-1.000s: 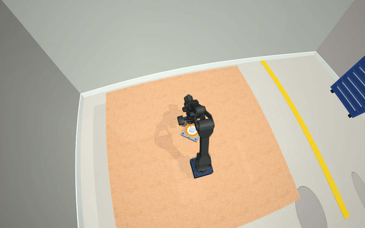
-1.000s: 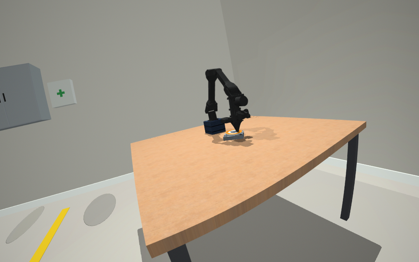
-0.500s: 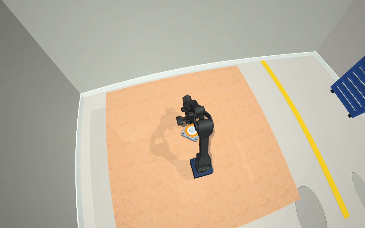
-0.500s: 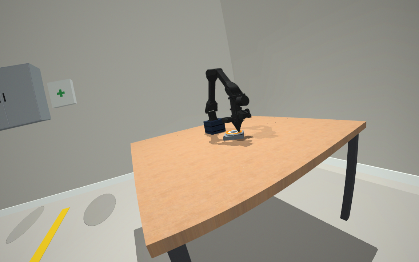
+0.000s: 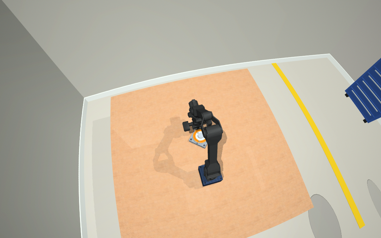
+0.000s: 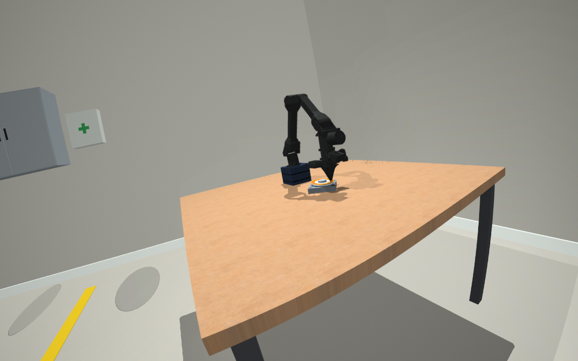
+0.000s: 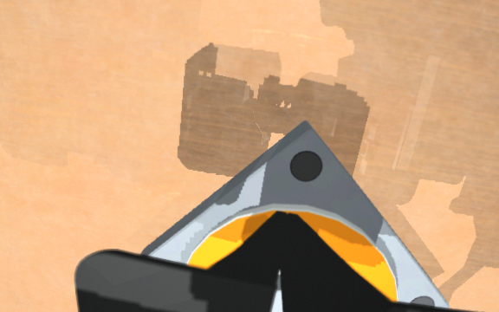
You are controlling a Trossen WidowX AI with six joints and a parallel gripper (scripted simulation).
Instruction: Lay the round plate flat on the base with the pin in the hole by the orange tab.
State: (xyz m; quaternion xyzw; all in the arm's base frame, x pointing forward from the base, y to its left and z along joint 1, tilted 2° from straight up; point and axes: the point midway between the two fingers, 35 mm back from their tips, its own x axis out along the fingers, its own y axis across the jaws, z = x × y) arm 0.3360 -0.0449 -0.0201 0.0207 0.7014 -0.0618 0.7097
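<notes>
My gripper tip is 3 cm past the round plate and 1 cm above it.
</notes>
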